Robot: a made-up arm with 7 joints.
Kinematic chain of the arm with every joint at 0, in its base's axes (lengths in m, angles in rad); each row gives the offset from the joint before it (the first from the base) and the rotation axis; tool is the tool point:
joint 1: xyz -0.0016 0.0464 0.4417 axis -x
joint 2: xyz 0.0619 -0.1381 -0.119 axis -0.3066 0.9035 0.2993
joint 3: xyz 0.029 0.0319 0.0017 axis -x
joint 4: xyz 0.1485 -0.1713 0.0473 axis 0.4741 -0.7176 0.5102
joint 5: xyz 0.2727 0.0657 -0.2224 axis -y
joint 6: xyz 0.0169 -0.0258 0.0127 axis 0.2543 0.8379 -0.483
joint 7: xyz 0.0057 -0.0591 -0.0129 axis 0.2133 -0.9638 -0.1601
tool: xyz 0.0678 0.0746 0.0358
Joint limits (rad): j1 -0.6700..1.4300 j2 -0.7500..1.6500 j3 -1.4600..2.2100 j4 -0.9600..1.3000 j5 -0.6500..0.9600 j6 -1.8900..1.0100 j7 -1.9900..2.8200
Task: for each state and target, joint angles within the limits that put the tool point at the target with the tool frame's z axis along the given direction. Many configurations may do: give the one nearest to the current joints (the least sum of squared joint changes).
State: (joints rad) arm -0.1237 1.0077 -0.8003 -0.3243 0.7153 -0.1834 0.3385
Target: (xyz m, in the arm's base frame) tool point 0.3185 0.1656 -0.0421 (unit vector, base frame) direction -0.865 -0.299 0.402
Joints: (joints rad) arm -0.6380 0.4561 -0.4168 -0.3913 0.9600 -0.7031 0.2448
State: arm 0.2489 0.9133 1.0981 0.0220 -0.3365 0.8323 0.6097
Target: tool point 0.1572 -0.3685 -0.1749 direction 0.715 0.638 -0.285
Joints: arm 0.0576 1.4820 0.2804 -0.1614 -0.4333 0.6721 0.6680
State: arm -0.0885 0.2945 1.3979 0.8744 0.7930 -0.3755 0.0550
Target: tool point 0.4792 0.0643 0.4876 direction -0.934 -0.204 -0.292
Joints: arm 0.7258 -0.4012 1.2503 0.8223 0.7848 -0.9367 -0.6189
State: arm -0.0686 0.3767 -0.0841 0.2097 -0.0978 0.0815 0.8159
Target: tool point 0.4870 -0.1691 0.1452 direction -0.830 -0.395 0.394
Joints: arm 0.1456 0.3174 -0.2542 0.1193 -0.1942 -0.4780 1.1724
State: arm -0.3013 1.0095 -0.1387 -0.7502 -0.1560 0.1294 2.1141
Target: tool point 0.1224 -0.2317 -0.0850 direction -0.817 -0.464 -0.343
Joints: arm -0.3731 0.9017 -0.0224 -0.7712 0.4768 -0.3036 2.5619
